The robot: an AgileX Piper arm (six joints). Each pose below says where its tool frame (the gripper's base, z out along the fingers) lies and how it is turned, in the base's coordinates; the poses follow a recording.
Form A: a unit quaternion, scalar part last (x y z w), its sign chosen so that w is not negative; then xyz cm.
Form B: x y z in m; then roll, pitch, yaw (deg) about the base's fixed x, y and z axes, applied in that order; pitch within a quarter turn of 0, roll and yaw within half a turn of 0. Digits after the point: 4 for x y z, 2 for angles.
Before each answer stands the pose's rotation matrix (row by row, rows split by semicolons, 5 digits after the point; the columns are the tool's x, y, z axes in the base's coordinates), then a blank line. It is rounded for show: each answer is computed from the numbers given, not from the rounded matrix.
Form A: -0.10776 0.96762 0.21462 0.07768 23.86 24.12 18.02
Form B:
-0.96471 -0.24189 0.10407; -0.17520 0.88465 0.43208; -0.19659 0.39860 -0.89581

0.2386 0.2412 0.1802 156.01 11.34 -169.71
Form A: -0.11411 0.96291 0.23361 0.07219 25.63 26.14 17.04
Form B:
-0.96354 -0.25348 0.08571; -0.18603 0.86481 0.46637; -0.19234 0.43341 -0.88043

0.2563 0.2614 0.1704 153.79 11.09 -169.07
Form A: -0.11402 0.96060 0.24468 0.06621 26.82 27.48 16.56
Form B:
-0.96523 -0.25145 0.07141; -0.18665 0.85426 0.48518; -0.18300 0.45498 -0.87150

0.2682 0.2748 0.1656 152.43 10.54 -169.06
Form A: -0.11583 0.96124 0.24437 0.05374 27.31 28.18 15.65
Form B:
-0.96739 -0.24894 0.04670; -0.19642 0.85373 0.48224; -0.15992 0.45735 -0.87479

0.2731 0.2818 0.1565 152.40 9.20 -168.52
